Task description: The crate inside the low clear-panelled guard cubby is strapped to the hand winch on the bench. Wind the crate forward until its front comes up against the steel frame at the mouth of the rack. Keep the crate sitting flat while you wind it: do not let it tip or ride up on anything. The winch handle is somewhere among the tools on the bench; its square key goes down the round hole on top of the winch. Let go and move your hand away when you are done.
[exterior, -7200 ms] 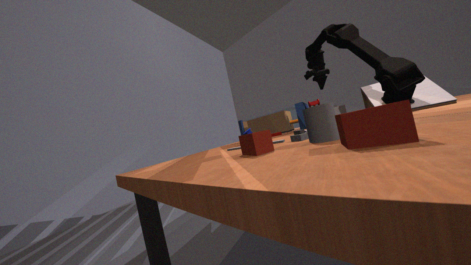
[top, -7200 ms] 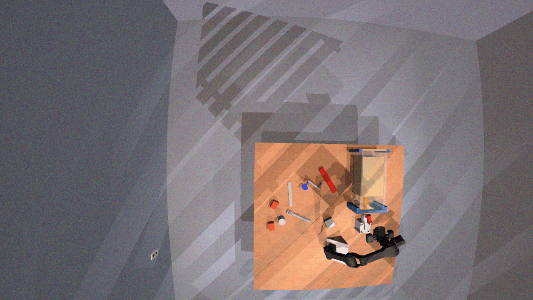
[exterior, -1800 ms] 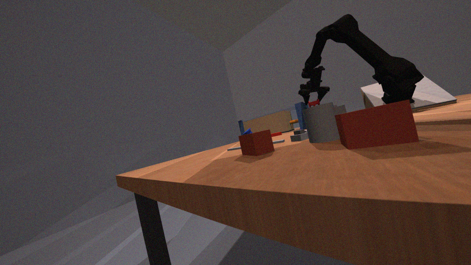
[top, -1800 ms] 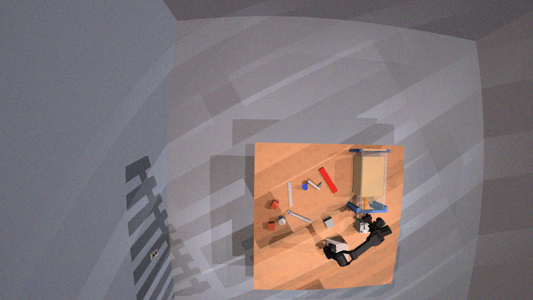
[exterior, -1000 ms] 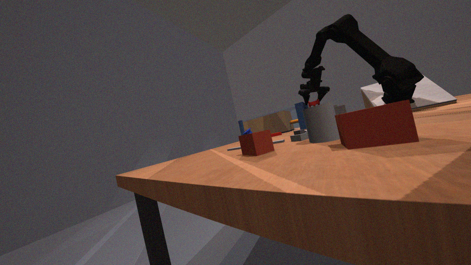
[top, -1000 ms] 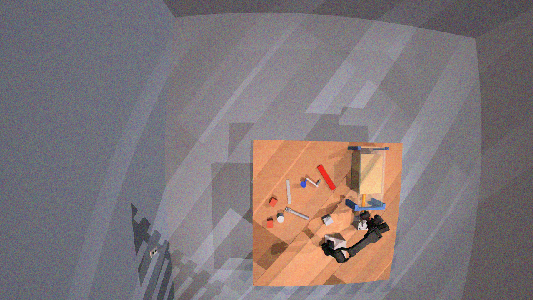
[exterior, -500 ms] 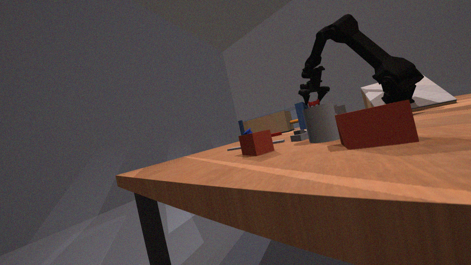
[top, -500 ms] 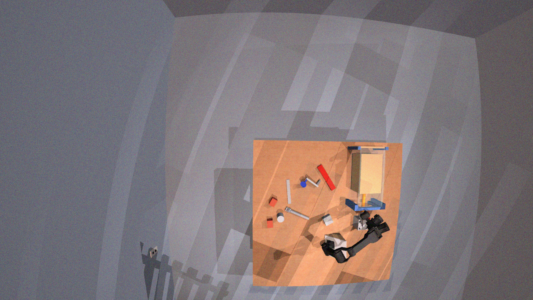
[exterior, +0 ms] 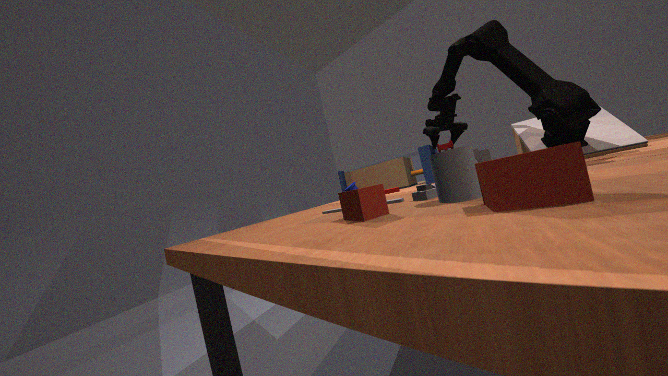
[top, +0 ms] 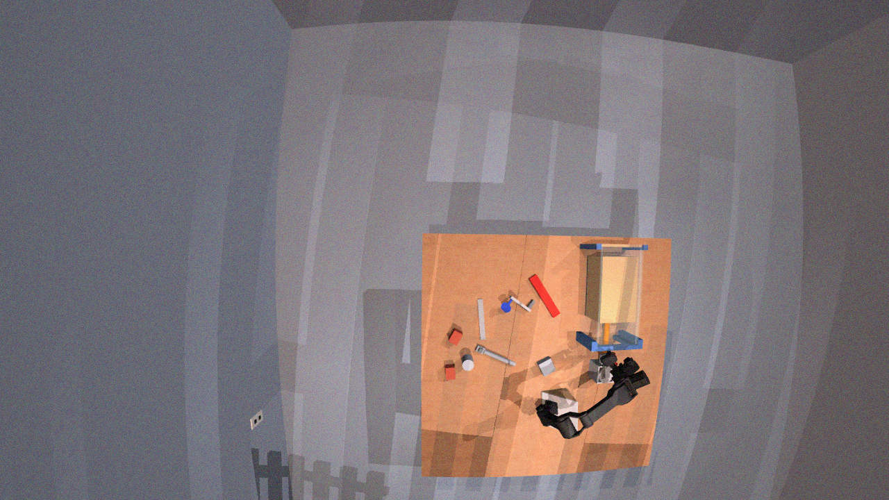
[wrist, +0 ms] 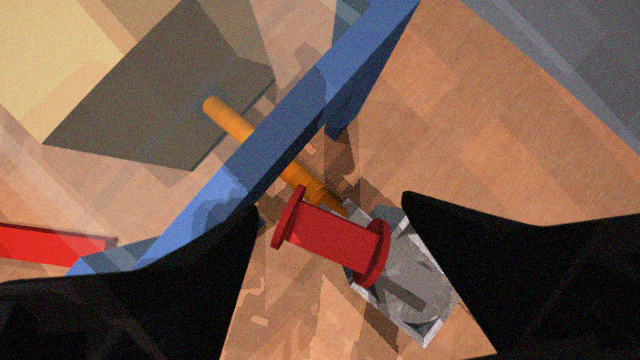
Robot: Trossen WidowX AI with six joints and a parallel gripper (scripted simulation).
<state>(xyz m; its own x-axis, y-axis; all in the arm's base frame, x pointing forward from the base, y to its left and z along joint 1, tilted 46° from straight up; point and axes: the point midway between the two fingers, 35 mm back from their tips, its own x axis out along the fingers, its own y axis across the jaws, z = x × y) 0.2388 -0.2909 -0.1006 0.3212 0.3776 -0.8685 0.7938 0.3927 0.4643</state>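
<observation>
Right now my gripper tip is 2 cm to the right of the red grip, 1 cm past it and 1 cm above it. The rest, counted from my gripper tip: grey winch (13 cm behind, 11 cm below, 1 cm to the left); blue steel frame (5 cm ahead, 4 cm below, 1 cm to the right); red-knobbed crank (5 cm behind, 4 cm below, 2 cm to the left).
</observation>
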